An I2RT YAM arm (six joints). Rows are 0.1 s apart.
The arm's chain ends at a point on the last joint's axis. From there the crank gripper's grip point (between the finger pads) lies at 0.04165 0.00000 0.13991 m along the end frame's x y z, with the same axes.
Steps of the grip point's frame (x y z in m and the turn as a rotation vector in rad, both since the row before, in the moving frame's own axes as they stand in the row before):
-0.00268 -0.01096 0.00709 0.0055 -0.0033 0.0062
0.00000 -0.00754 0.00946 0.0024 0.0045 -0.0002
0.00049 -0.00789 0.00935 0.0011 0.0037 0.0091
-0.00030 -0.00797 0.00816 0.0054 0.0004 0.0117
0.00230 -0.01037 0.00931 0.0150 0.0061 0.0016
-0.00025 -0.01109 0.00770 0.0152 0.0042 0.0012
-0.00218 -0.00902 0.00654 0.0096 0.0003 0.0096
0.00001 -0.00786 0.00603 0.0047 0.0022 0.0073
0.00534 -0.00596 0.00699 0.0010 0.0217 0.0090
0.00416 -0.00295 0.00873 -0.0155 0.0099 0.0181
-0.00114 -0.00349 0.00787 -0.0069 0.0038 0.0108
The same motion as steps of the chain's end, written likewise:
-0.00222 -0.01045 0.00695 0.0055 -0.0033 0.0062
-0.00063 -0.00720 0.00965 0.0024 0.0045 -0.0002
-0.00003 -0.00812 0.00950 0.0011 0.0037 0.0091
-0.00036 -0.00770 0.00818 0.0054 0.0004 0.0117
0.00145 -0.00834 0.00958 0.0150 0.0061 0.0016
-0.00084 -0.00902 0.00789 0.0152 0.0042 0.0012
-0.00223 -0.00808 0.00656 0.0096 0.0003 0.0096
-0.00030 -0.00751 0.00612 0.0047 0.0022 0.0073
0.00232 -0.00621 0.00793 0.0010 0.0217 0.0090
0.00280 -0.00588 0.00917 -0.0155 0.0099 0.0181
-0.00166 -0.00491 0.00803 -0.0069 0.0038 0.0108

